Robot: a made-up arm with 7 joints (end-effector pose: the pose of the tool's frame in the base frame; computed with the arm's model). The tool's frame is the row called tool. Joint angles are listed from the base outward.
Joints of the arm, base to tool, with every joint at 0 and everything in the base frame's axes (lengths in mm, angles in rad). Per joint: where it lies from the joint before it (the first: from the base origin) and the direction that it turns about. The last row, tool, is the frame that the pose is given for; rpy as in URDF.
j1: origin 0 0 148 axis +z
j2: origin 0 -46 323 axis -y
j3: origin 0 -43 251 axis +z
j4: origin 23 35 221 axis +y
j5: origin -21 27 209 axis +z
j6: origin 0 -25 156 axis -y
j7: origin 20 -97 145 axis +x
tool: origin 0 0 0 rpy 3.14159 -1.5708 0
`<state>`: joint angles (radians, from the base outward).
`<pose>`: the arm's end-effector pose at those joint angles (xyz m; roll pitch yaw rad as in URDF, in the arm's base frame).
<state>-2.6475 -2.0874 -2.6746 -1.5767 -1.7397 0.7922 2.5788</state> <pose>-0.0683 0.0033 -0.1201 2.6857 -1.3224 -0.3321</pose>
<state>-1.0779 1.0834 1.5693 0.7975 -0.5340 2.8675 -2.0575</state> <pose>-0.2965 0.5645 0.8241 -1.6598 0.7133 0.8301</pose>
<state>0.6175 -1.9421 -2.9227 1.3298 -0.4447 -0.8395 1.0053</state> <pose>0.6074 0.3182 0.7176 -1.7899 -0.4918 1.8664</pose>
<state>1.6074 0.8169 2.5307 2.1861 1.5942 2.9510 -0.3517</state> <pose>0.0283 -0.2777 0.5512 0.4505 -1.3029 -0.8522</pose>
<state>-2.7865 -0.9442 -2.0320 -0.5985 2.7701 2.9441 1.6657</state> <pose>-0.6600 -0.1210 0.7478 0.1689 0.4506 2.7316</pose>
